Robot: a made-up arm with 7 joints.
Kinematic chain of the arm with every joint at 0, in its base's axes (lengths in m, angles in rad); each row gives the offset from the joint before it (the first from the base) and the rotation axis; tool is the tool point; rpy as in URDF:
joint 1: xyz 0 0 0.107 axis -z
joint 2: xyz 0 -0.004 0.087 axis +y
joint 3: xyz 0 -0.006 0.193 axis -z
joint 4: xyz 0 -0.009 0.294 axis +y
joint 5: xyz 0 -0.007 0.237 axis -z
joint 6: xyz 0 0 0.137 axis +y
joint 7: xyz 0 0 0.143 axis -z
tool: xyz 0 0 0 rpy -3.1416 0 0
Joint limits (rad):
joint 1: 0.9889..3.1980
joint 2: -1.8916..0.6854
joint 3: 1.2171..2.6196
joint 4: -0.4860..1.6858
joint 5: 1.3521..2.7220
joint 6: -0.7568..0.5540
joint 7: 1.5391..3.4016
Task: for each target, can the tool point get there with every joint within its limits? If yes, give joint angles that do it. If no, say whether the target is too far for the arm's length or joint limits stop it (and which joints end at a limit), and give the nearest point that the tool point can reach.
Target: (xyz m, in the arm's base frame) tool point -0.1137 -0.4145 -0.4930
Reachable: no: joint limits stop it (at a limit: joint 1, joint 2, joint 3, joint 4, joint 5) | nearest point -0.3342 0.0281 -0.2981 | short by 0.531 m
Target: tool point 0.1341 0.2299 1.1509
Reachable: yes | joints 1.6586 -0.2520 1.5373 -0.2437 1.6134 -0.1796 2.7900
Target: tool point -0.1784 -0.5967 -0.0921
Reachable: no: joint limits stop it (at a limit: joint 2, joint 3, joint 4, joint 6) | nearest point -0.1661 -0.5554 0.3406 | short by 0.435 m
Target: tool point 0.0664 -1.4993 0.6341
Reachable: no: too far | nearest point 0.0341 -0.7707 0.7556 | short by 0.739 m
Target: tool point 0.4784 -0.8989 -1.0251
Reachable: no: too far | nearest point 0.7874 -0.2820 -0.2359 | short by 1.048 m
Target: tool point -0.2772 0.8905 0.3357
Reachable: yes | joints 1.6440 -1.3662 1.5334 0.7367 2.0724 0.2739 2.4138
